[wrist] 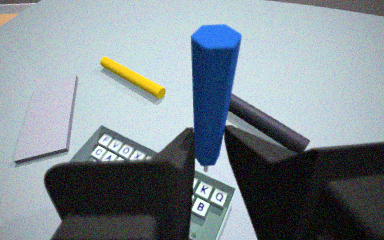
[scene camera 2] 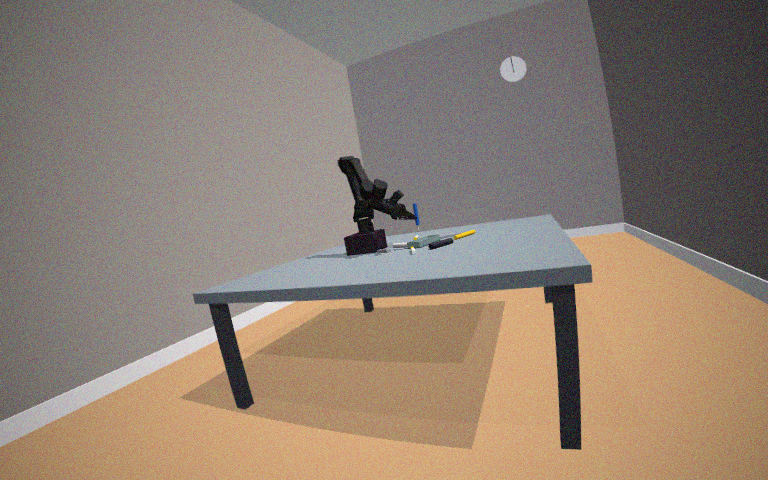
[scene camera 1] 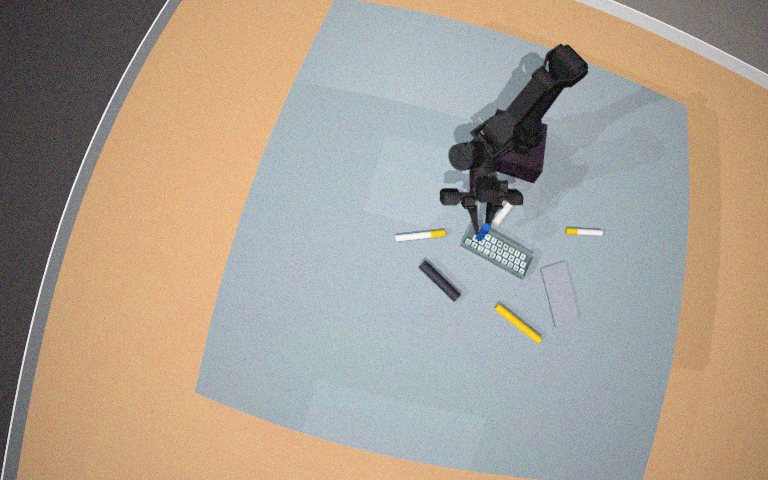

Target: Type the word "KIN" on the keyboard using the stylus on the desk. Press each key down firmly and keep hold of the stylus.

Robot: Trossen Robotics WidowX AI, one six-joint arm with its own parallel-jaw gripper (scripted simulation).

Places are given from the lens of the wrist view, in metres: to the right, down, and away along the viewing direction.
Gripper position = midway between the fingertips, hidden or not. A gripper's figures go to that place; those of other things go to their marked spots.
my gripper (wrist: 208, 133): 0.01, 0.01, 0.12
stylus (wrist: 214, 48): 0.01, -0.02, 0.06
dark rod (wrist: 294, 141): 0.12, 0.03, 0.22
yellow rod (wrist: 154, 89): -0.06, -0.05, 0.29
The marked spots on the stylus and the yellow rod are 0.24 m apart.
